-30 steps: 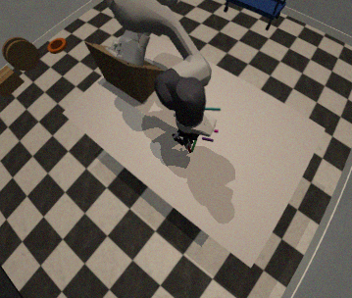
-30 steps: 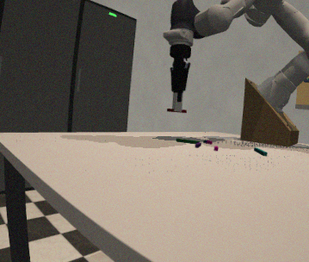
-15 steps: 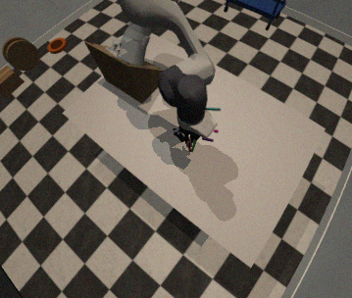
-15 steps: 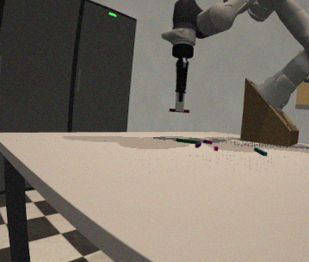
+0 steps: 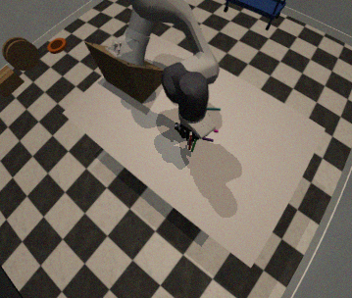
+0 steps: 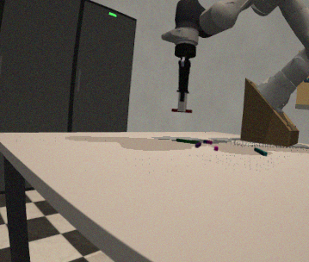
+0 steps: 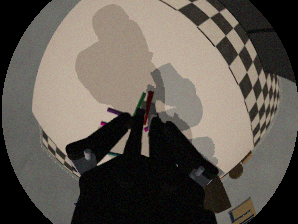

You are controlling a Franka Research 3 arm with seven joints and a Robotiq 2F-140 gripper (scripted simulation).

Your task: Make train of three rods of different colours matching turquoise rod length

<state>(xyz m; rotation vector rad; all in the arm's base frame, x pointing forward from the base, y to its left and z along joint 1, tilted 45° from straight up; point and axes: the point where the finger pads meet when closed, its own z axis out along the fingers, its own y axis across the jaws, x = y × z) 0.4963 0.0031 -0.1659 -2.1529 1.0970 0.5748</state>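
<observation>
My hand is 13 cm above the blue rod, 8 cm past it and 6 cm to the right of it. The rest, counted from my hand: purple rod 13 cm below, 11 cm to the left, 3 cm ahead; red rod 3 cm below; green rod 13 cm below, 4 cm to the left.
</observation>
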